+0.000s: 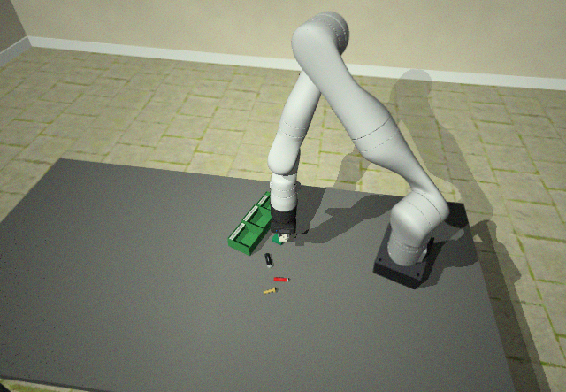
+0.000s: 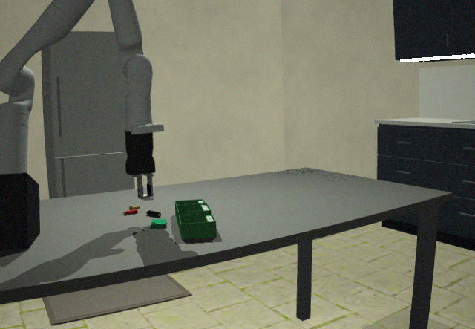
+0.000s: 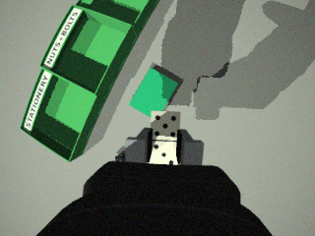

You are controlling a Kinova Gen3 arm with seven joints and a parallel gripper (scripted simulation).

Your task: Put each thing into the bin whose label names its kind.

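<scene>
Now: the brass bolt 1 cm ahead of my hand, 16 cm to the left of it and 8 cm below it. Round my hand: green block: 2 cm ahead, 4 cm to the right, 8 cm below; black battery: 4 cm ahead, 6 cm to the left, 8 cm below; white domino-like tile: 1 cm below.
</scene>
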